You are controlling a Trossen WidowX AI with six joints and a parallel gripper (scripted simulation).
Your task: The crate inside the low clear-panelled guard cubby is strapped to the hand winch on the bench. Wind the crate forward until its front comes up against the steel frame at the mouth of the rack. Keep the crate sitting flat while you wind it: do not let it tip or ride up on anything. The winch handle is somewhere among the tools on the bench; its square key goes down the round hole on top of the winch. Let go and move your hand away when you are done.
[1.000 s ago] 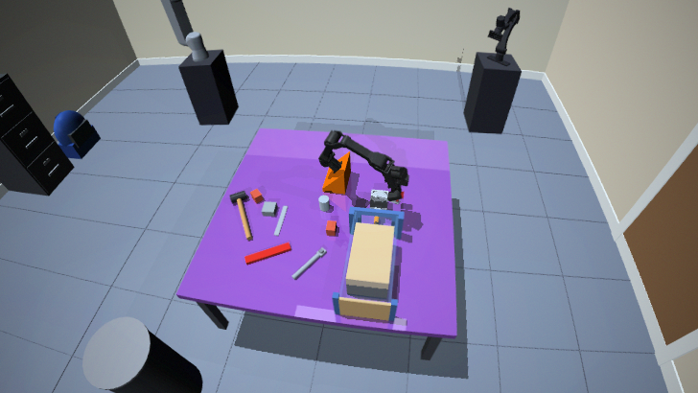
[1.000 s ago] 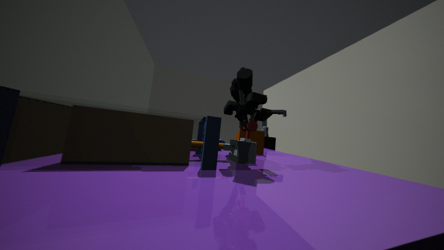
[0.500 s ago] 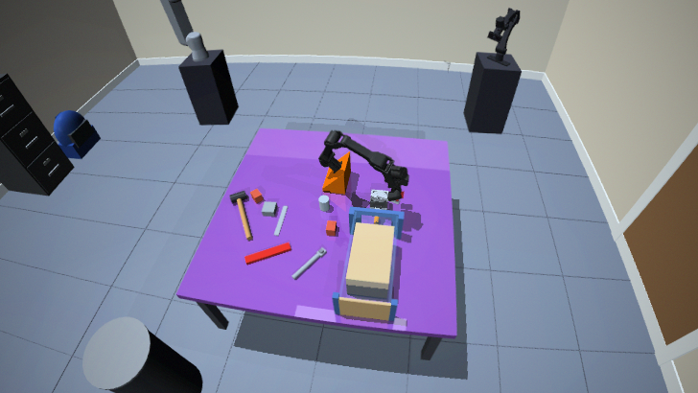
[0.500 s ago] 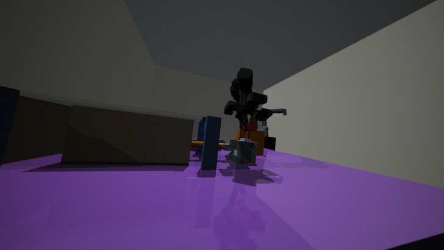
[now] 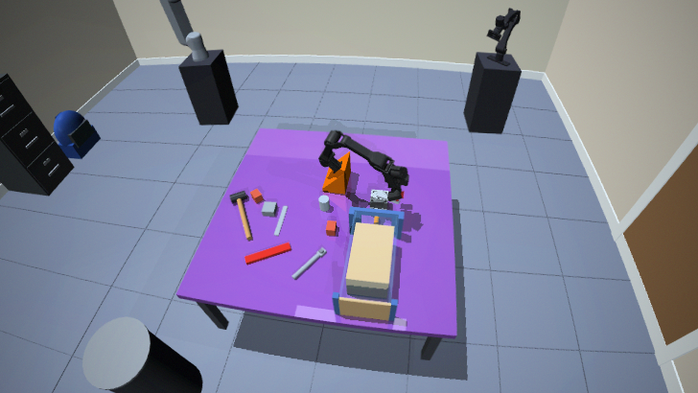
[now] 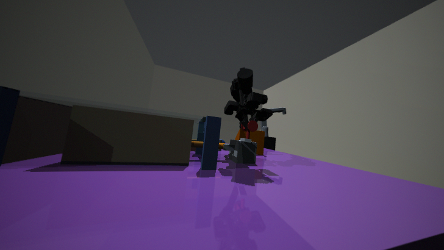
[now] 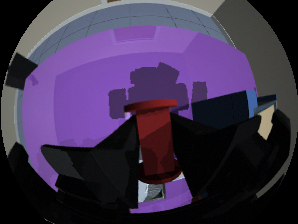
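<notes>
Now: gripper tip 2 cm to the left of the red knob. Also, from my gripper tip: grey bar 8 cm ahead, 63 cm to the right, 13 cm below; grey winch 5 cm behind, 12 cm to the right, 10 cm below; winch handle 2 cm behind, 5 cm to the right, 3 cm below.
</notes>
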